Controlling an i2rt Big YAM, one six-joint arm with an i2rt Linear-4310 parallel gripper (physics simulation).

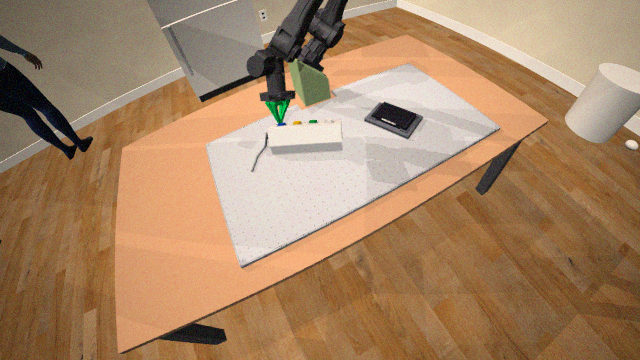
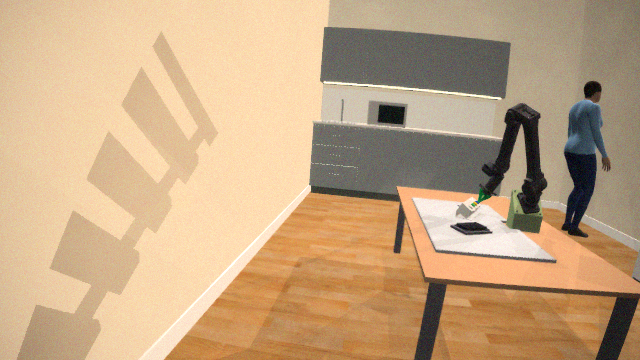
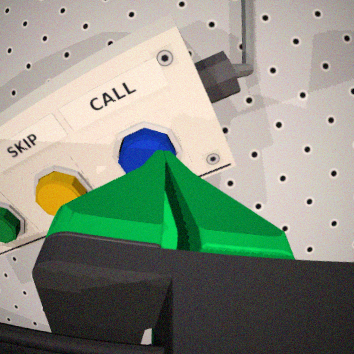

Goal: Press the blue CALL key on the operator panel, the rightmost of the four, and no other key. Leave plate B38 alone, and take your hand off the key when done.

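Places are measured from the arm's base along level axes (x ahead, y left, z up), in centimetres.
Pixels of known places: gripper, fingertip midpoint: (image 1: pixel 280 123) (image 2: pixel 478 202) (image 3: pixel 160 162); arm's base at its link origin: (image 1: pixel 306 61) (image 2: pixel 527 203).
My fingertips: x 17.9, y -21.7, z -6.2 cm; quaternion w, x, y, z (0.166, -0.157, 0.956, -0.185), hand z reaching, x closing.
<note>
Ahead of a thing's pixels: the offset from my fingertips to its top centre. "*": to the spot under its first point. Level surfaces: height alone.
The operator panel @(dz +1.8, dx +6.9, dy +5.0 cm) (image 1: pixel 306 136) (image 2: pixel 467 208) (image 3: pixel 107 120) is a cream box with a sloped face. Its blue CALL key @(dz +0.8, dx +0.8, dy +0.1 cm) (image 1: pixel 282 124) (image 3: pixel 144 142) sits at the end by the cable, beside the yellow SKIP key @(dz +0.9, dx +3.6, dy +4.2 cm) (image 1: pixel 297 122) (image 3: pixel 57 192) and a green key @(dz +0.9, dx +6.5, dy +8.3 cm) (image 1: pixel 313 121) (image 3: pixel 7 225). My gripper (image 1: pixel 280 123) (image 2: pixel 479 201) (image 3: pixel 160 162) is shut and empty. Its green tips overlap the blue key's near edge and appear to touch it. Dark edges inside the pale collar make that key look sunk. A dark plate @(dz -3.9, dx +16.2, dy +33.5 cm) (image 1: pixel 395 116) (image 2: pixel 472 226), its label unreadable, lies apart on a grey base.
A grey cable @(* dz -6.3, dx +1.9, dy -10.7 cm) (image 1: pixel 258 156) (image 3: pixel 244 32) leaves the panel's end from a dark plug @(* dz -1.2, dx -0.1, dy -4.6 cm) (image 3: pixel 218 77). The green arm base (image 1: pixel 312 85) (image 2: pixel 524 220) stands behind the perforated white board @(dz -6.5 cm) (image 1: pixel 300 200) (image 2: pixel 500 247). A person (image 1: pixel 30 100) (image 2: pixel 582 135) stands beyond the table.
</note>
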